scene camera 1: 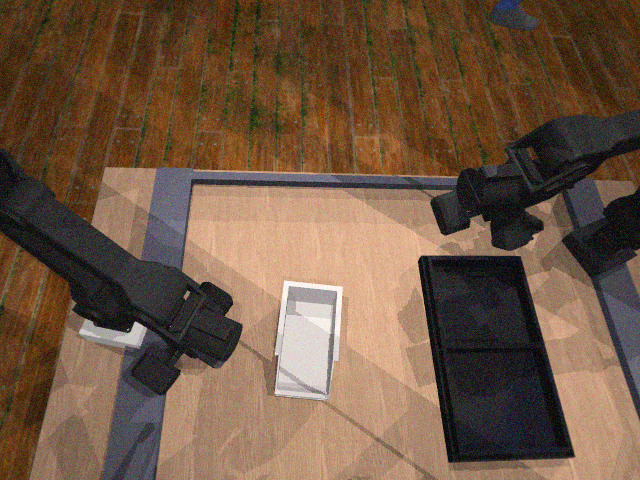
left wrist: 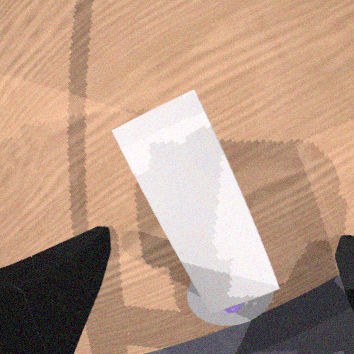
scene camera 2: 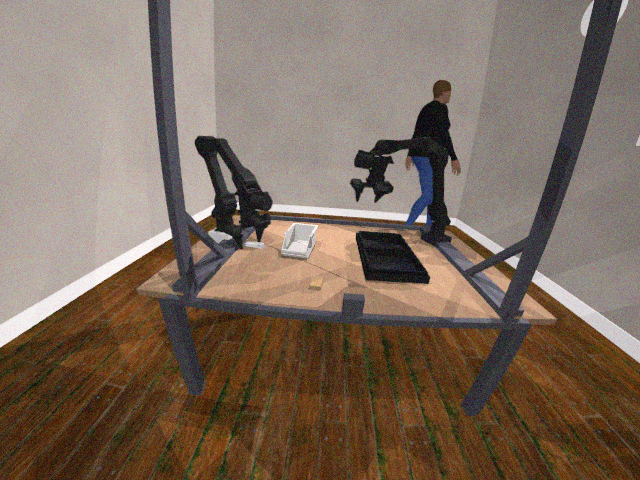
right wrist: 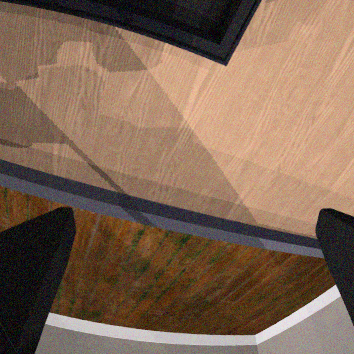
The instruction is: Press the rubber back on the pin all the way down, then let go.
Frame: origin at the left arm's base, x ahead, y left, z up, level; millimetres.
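Seen in the pictures: left gripper, between the fingertips: (left wrist: pixel 229 245) (scene camera 2: pixel 250 245); right gripper, between the fingertips: (scene camera 2: pixel 365 202) (right wrist: pixel 200 222); left arm's base, origin of its link: (scene camera 1: pixel 119 311); right arm's base, origin of its link: (scene camera 1: pixel 603 243) (scene camera 2: pixel 436 234).
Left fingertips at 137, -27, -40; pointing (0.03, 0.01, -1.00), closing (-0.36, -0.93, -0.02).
Offsets run from my left fingertips to a thing's middle, as dx, dy, dz.
A long white block {+18, +4, +6} (left wrist: pixel 192 200) (scene camera 2: pixel 254 244) lies at the left of the table. In the left wrist view, a pale round disc {-24, +6, +3} (left wrist: pixel 200 306) with a purple patch shows at its lower end. No separate pin or rubber back can be made out; contact and how far it is pressed down cannot be told. My left gripper (left wrist: pixel 229 245) (scene camera 2: pixel 250 242) is open and empty, its fingers low and apart on either side of the block's lower part. My right gripper (right wrist: pixel 200 222) (scene camera 2: pixel 367 200) (scene camera 1: pixel 483 219) is open and empty, high above the table's far right side.
A white bin {+195, +45, +35} (scene camera 1: pixel 312 284) (scene camera 2: pixel 298 253) stands right of the left gripper. A black two-part tray {+528, +106, +17} (scene camera 1: pixel 491 349) (scene camera 2: pixel 398 277) lies farther right. A small yellowish block {+327, -179, +5} (scene camera 2: pixel 316 283) lies near the front. Another white object {-137, +27, +19} (scene camera 1: pixel 111 335) (scene camera 2: pixel 221 236) is partly hidden by the left arm.
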